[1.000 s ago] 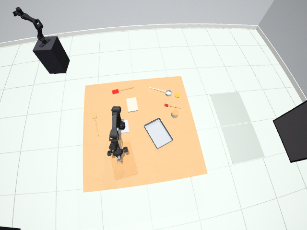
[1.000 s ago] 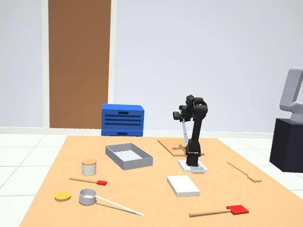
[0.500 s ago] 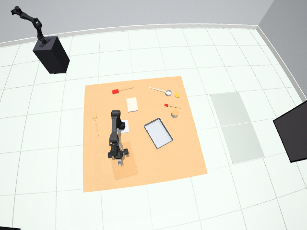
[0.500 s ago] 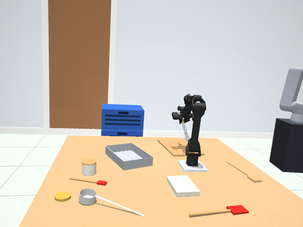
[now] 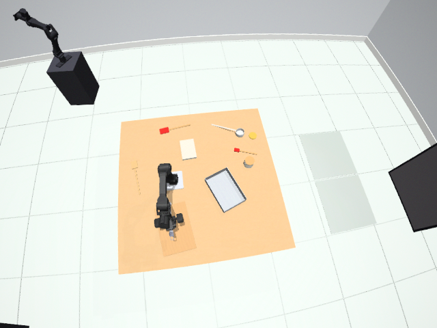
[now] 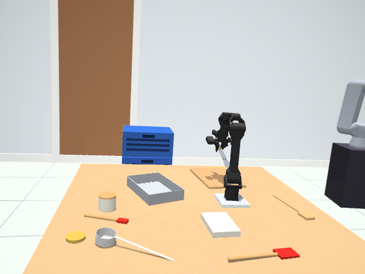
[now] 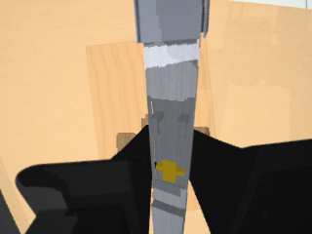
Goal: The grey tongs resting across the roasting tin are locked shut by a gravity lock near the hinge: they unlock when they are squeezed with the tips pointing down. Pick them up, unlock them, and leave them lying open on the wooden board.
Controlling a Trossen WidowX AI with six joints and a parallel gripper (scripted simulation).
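My gripper tip is now 2 cm to the right of the wooden board and 16 cm above it. From my gripper tip the other things lie so: grey roasting tin (38 cm ahead, 31 cm to the left, 14 cm below); white block (8 cm ahead, 68 cm to the left, 16 cm below); lidded jar (59 cm ahead, 54 cm to the left, 14 cm below).
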